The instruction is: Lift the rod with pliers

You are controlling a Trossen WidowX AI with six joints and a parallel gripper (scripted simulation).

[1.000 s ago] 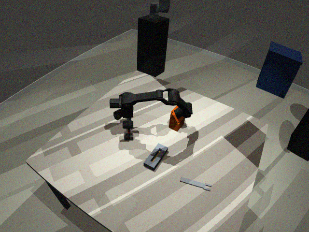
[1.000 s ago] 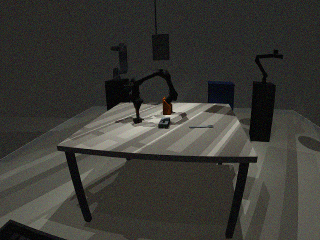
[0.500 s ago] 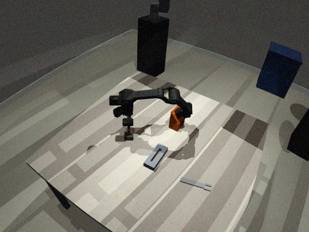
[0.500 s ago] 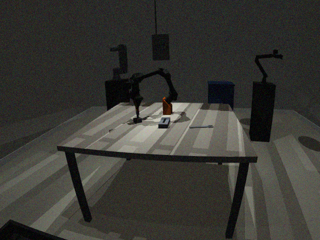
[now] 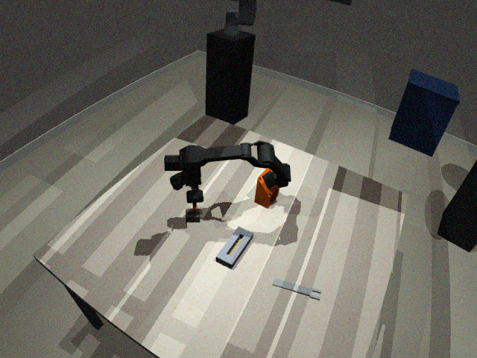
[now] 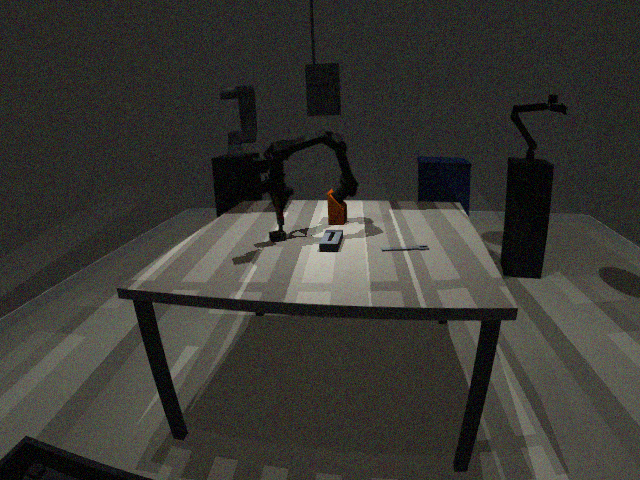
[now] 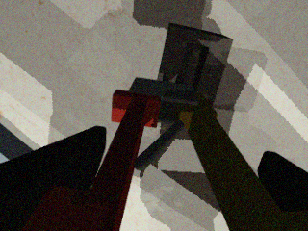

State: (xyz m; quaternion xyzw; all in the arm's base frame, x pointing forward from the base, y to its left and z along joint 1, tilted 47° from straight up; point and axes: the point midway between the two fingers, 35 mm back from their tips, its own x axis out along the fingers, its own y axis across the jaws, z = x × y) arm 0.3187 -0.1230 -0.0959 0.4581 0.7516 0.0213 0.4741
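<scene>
Now: the grey channel block 10 mm ahead of my gripper tip, 230 mm to the left of it and 120 mm below it. From my gripper tip the other things lie so: thin yellow rod: 10 mm ahead, 230 mm to the left, 130 mm below; then dark holster: 10 mm to the right, 130 mm below; then yellow handle: 10 mm behind, 10 mm to the right.
</scene>
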